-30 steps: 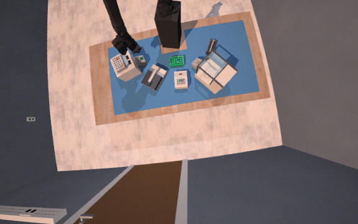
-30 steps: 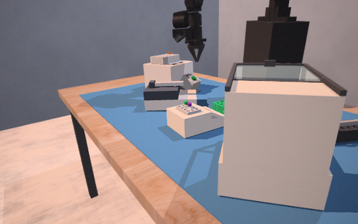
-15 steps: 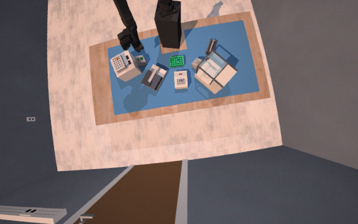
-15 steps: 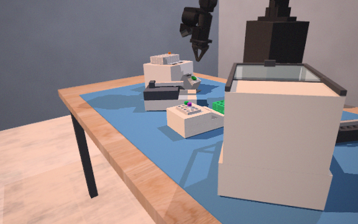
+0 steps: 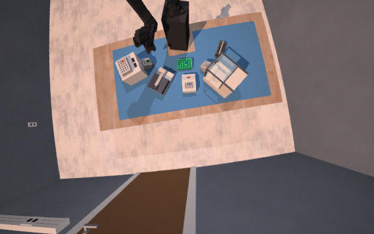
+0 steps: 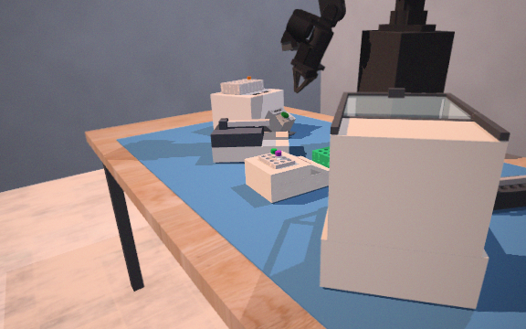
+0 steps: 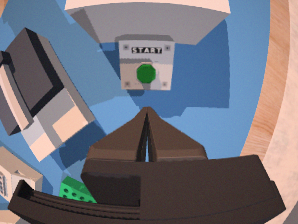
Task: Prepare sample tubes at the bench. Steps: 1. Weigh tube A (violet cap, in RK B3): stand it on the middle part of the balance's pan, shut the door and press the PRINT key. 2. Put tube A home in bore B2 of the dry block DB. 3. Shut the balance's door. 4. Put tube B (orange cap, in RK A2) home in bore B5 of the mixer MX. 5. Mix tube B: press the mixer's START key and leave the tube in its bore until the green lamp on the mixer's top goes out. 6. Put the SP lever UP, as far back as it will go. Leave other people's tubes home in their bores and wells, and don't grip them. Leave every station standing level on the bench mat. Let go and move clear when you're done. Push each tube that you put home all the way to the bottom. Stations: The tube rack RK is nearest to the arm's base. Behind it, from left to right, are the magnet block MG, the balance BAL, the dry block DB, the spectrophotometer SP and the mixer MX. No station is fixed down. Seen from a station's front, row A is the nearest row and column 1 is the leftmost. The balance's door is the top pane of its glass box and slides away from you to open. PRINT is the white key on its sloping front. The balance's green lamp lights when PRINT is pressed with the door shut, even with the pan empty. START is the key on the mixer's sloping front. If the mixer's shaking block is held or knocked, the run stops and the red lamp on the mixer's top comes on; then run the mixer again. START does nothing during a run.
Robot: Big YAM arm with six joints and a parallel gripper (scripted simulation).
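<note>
My hand is 80 mm above the mixer's start key, 50 mm to the left of it and 10 mm short of it. From my hand the other things lie so: mixer's shaking block: 220 mm to the right, 20 mm ahead; then spectrophotometer lever: 210 mm ahead, 60 mm below; then orange-capped tube: 220 mm to the right, 10 mm above.
</note>
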